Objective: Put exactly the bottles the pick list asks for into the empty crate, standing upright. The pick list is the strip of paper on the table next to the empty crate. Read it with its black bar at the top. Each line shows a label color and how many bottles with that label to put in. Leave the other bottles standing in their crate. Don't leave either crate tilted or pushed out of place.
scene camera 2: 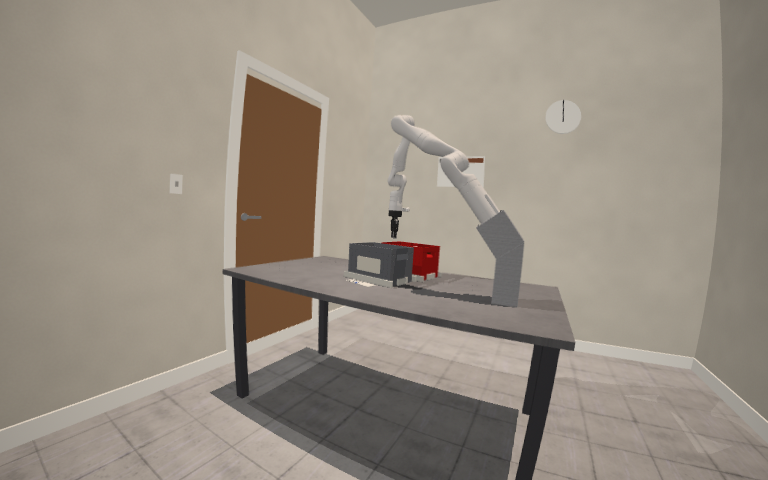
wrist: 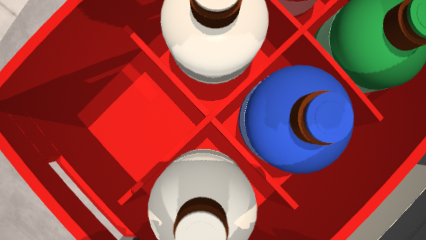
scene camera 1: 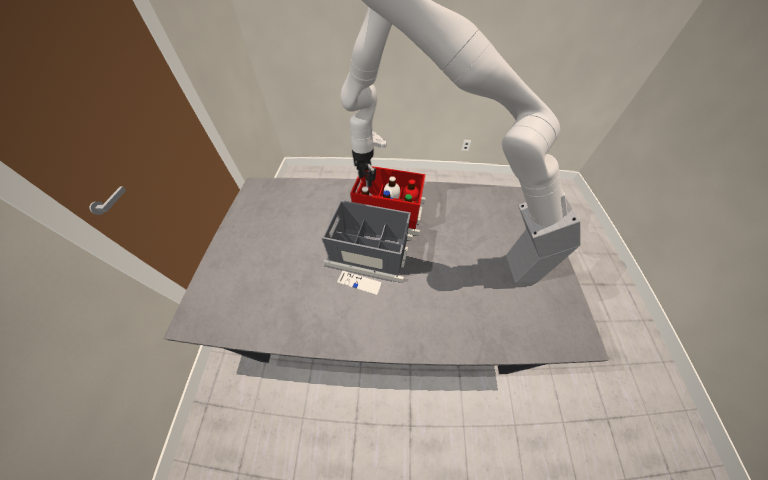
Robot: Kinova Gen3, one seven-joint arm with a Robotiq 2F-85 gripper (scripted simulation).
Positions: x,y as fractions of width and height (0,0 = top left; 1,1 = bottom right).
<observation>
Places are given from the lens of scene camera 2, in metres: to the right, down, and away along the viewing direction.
grey crate (scene camera 2: 0.51,0.55): 0.03, 0.10, 1.39
</observation>
